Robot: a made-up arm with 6 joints. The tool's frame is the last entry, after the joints.
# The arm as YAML. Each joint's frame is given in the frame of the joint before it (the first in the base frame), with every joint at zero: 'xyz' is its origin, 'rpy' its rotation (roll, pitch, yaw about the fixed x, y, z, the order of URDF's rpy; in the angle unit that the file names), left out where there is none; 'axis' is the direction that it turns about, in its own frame. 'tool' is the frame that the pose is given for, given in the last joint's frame.
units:
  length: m
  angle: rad
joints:
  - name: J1
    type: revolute
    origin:
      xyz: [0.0, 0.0, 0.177]
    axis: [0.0, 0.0, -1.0]
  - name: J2
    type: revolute
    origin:
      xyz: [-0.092, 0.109, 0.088]
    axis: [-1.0, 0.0, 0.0]
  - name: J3
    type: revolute
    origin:
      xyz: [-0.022, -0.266, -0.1]
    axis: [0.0, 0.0, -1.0]
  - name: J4
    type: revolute
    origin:
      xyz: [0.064, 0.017, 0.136]
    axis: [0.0, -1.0, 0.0]
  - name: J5
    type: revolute
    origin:
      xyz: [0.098, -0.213, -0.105]
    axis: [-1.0, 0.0, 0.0]
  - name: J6
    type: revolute
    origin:
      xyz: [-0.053, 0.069, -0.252]
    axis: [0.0, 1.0, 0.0]
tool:
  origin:
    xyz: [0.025, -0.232, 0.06]
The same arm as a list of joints. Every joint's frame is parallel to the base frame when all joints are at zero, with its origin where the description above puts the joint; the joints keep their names.
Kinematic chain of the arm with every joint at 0, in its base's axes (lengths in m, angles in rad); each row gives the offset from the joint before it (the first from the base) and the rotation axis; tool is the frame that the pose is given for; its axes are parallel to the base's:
J1: xyz 0 0 0.177 axis -z
J2: xyz -0.092 0.109 0.088 axis -x
J3: xyz -0.022 -0.266 -0.1 axis -z
J4: xyz 0.064 0.017 0.136 axis -y
J5: xyz 0.098 -0.213 -0.105 axis -x
J6: xyz -0.053 0.069 -0.252 axis +y
tool: xyz 0.025 -0.232 0.06

